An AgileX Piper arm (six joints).
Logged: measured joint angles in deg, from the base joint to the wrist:
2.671, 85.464, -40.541, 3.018, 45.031, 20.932
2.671, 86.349, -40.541, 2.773, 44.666, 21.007
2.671, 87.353, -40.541, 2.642, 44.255, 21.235
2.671, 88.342, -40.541, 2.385, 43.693, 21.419
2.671, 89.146, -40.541, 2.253, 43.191, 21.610
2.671, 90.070, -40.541, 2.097, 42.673, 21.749
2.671, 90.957, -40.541, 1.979, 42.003, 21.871
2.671, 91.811, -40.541, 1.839, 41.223, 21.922
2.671, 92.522, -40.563, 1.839, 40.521, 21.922
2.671, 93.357, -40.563, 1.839, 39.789, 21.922
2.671, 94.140, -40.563, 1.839, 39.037, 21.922
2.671, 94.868, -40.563, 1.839, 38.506, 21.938
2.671, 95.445, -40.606, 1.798, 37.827, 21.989
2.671, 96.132, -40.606, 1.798, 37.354, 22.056
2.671, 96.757, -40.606, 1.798, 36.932, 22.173
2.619, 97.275, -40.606, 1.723, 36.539, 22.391
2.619, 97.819, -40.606, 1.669, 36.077, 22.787
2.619, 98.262, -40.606, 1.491, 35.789, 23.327
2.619, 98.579, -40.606, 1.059, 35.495, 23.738
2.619, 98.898, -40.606, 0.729, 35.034, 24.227
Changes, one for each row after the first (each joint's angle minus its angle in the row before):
0.000, 0.885, 0.000, -0.245, -0.365, 0.075
0.000, 1.004, 0.000, -0.131, -0.411, 0.228
0.000, 0.989, 0.000, -0.257, -0.562, 0.184
0.000, 0.804, 0.000, -0.132, -0.502, 0.191
0.000, 0.924, 0.000, -0.156, -0.518, 0.139
0.000, 0.887, 0.000, -0.118, -0.670, 0.122
0.000, 0.854, 0.000, -0.140, -0.780, 0.051
0.000, 0.711, -0.022, 0.000, -0.702, 0.000
0.000, 0.835, 0.000, 0.000, -0.732, 0.000
0.000, 0.783, 0.000, 0.000, -0.752, 0.000
0.000, 0.728, 0.000, 0.000, -0.531, 0.016
0.000, 0.577, -0.043, -0.041, -0.679, 0.051
0.000, 0.687, 0.000, 0.000, -0.473, 0.067
0.000, 0.625, 0.000, 0.000, -0.422, 0.117
-0.052, 0.518, 0.000, -0.075, -0.393, 0.218
0.000, 0.544, 0.000, -0.054, -0.462, 0.396
0.000, 0.443, 0.000, -0.178, -0.288, 0.540
0.000, 0.317, 0.000, -0.432, -0.294, 0.411
0.000, 0.319, 0.000, -0.330, -0.461, 0.489

